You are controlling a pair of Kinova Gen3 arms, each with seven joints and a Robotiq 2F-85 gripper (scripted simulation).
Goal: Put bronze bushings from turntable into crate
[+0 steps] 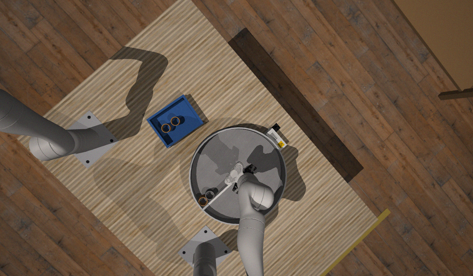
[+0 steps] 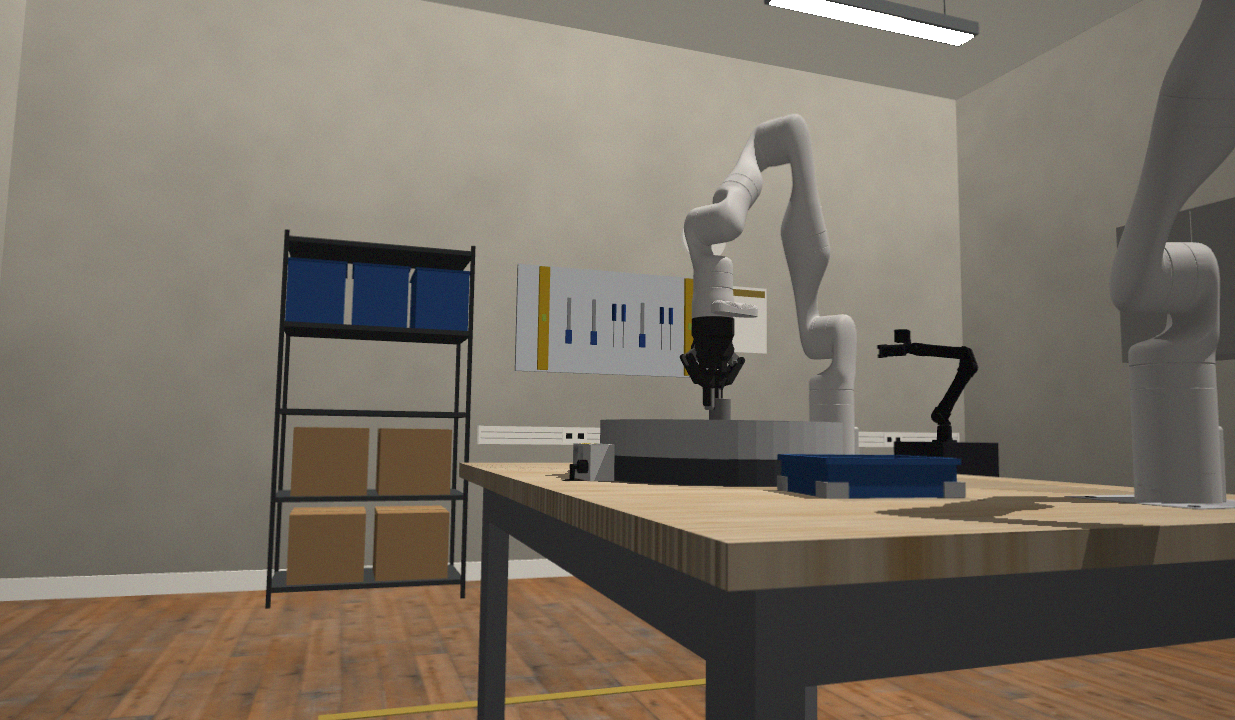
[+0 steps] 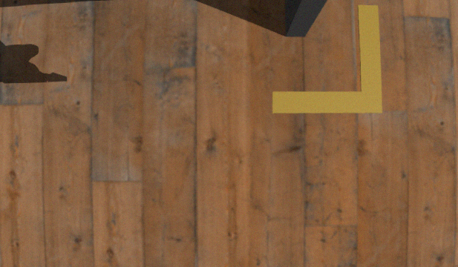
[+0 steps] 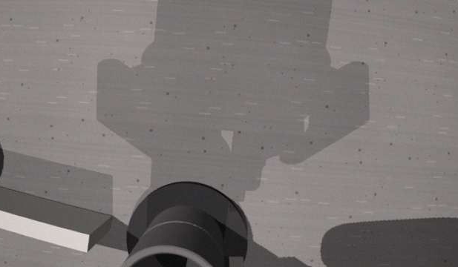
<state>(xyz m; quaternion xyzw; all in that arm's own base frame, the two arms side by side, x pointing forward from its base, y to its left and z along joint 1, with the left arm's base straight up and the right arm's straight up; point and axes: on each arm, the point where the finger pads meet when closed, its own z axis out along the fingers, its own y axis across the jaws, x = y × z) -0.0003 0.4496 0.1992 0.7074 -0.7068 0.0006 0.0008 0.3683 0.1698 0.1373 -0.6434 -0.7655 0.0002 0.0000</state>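
Note:
My right gripper is now 10 mm past the round grey turntable and 80 mm above it. Round my right hand: blue crate: 50 mm behind, 350 mm to the left, 110 mm below.

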